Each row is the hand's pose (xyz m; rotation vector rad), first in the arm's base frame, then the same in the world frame.
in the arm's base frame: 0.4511 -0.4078 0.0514 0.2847 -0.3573 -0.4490
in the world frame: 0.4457 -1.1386 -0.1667 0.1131 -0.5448 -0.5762
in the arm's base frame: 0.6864 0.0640 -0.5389 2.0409 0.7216 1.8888
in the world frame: 0.8292 -0.8281 -0.7855 1.8000 0.6215 1.7698
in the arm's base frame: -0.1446 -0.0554 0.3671 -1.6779 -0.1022 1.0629
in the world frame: -0.1031 -0.6396 0.0025 -1.8711 0.0612 0.8491
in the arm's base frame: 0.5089 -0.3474 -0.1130 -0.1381 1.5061 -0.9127
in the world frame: 0.5315 -1.1196 -0.3289 -0.0679 1.3375 -1.1758
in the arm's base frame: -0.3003 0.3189 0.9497 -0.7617 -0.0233 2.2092
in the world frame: -0.2474 -0.1451 0.4907 -0.9590 0.1691 2.0065
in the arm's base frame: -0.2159 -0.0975 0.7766 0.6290 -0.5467 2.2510
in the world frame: -0.2253 -0.5941 0.3994 0.3384 -0.4460 2.1467
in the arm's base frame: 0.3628 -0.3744 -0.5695 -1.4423 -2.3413 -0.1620
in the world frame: 0.4336 -1.2040 -0.7912 -1.7768 -2.3703 -0.1048
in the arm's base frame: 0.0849 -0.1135 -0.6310 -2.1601 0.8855 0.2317
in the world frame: 0.2187 -0.9156 -0.9317 -2.2065 1.0531 -0.0732
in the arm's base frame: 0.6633 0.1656 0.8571 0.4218 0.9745 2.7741
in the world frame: 0.6738 -0.4725 0.5595 0.2899 1.0765 2.4984
